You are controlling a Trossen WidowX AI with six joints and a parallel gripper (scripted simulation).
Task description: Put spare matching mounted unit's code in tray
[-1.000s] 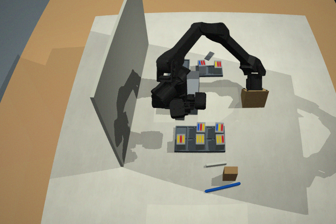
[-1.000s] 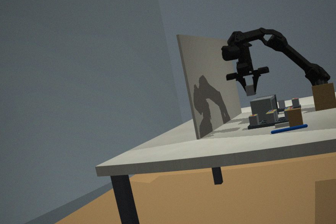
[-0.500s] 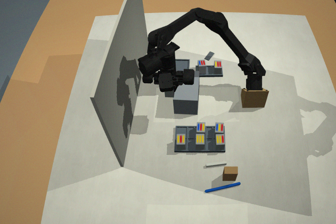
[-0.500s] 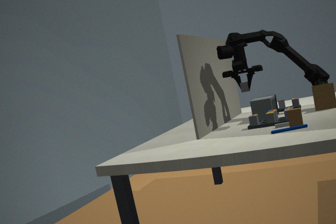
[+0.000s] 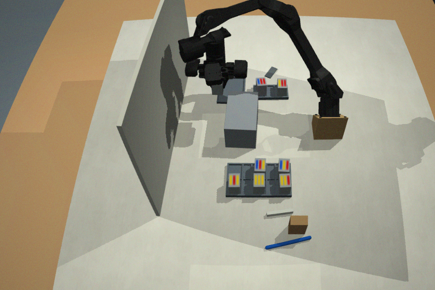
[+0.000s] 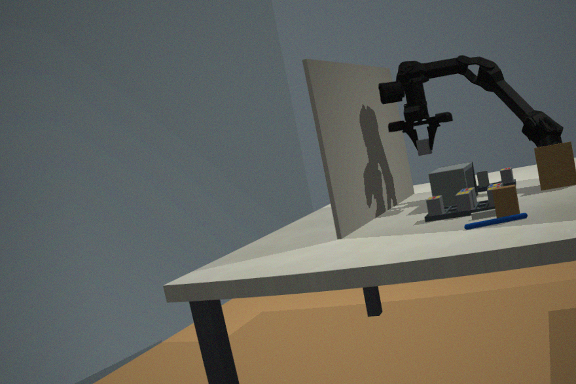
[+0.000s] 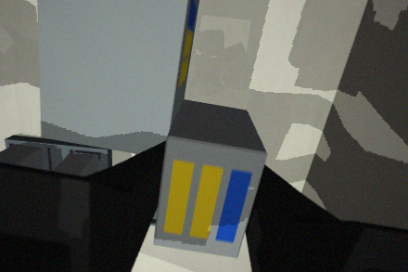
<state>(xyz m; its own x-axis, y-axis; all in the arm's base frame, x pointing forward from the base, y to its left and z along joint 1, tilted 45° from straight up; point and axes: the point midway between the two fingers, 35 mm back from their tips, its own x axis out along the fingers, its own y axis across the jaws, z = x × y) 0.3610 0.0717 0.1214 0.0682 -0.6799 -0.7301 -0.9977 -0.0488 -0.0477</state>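
The grey holder lies 17 cm behind my gripper tip, 13 cm to the right of it and 15 cm below it. The rest, counted from my gripper tip: brown box: 26 cm behind, 41 cm to the left, 12 cm below; then grey wall panel: 15 cm ahead, 4 cm to the left, 7 cm above; then grey mounted unit: 8 cm behind, 5 cm to the left, 11 cm below.
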